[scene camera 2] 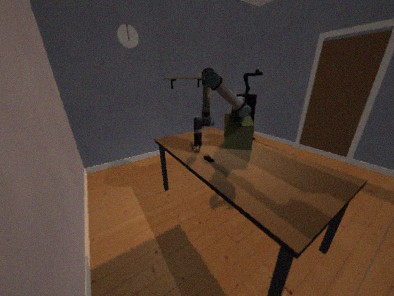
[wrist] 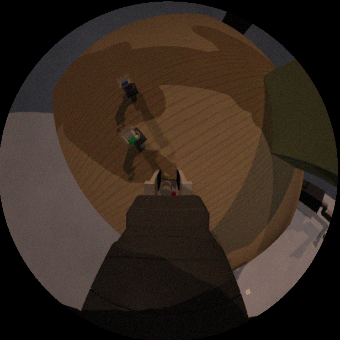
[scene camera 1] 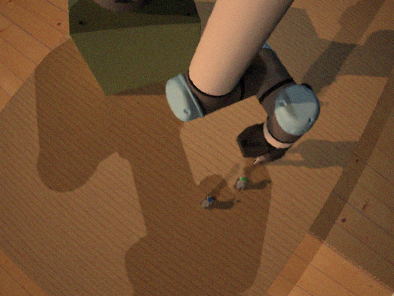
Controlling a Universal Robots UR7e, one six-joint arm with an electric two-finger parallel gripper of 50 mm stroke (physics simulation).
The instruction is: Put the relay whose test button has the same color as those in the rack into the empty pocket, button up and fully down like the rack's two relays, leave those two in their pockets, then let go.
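Seen in the pictures: gripper, between the fingertips: (scene camera 2: 198, 150); arm's base, origin of its link: (scene camera 2: 236, 118).
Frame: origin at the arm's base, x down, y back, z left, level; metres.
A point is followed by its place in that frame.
Note:
My gripper (scene camera 1: 258, 160) @[y -0.441, x 0.275, z -0.065 m] (scene camera 2: 196, 149) @[y -0.441, x 0.275, z -0.065 m] (wrist: 168, 175) is shut on a relay with a red test button (wrist: 167, 188), whose clear housing shows between the fingertips in the wrist view, low at the table. The relay with a green button (scene camera 1: 241, 183) @[y -0.451, x 0.244, z -0.151 m] (wrist: 135, 137) stands on the table close by, apart from the fingers. The relay with a blue button (scene camera 1: 207, 202) @[y -0.412, x 0.244, z -0.237 m] (wrist: 126, 85) stands farther off, beyond the green one. The rack, its two relays and its empty pocket cannot be made out in these views; the arm and gripper hide part of the table.
The olive-green block (scene camera 1: 145, 60) @[y -0.101, x 0.148, z -0.066 m] (scene camera 2: 237, 139) @[y -0.086, x 0.177, z 0.118 m] (wrist: 302, 120) under the arm's base stands on the wooden table (scene camera 1: 90, 210) @[y -0.186, x 0.286, z -0.435 m] (scene camera 2: 280, 200) @[y -0.425, x 0.286, z 0.811 m] (wrist: 210, 145). A small dark object (scene camera 2: 209, 158) @[y -0.469, x 0.257, z 0.151 m] lies near the gripper in scene camera 2, too small to identify. Arm shadows cross the table.

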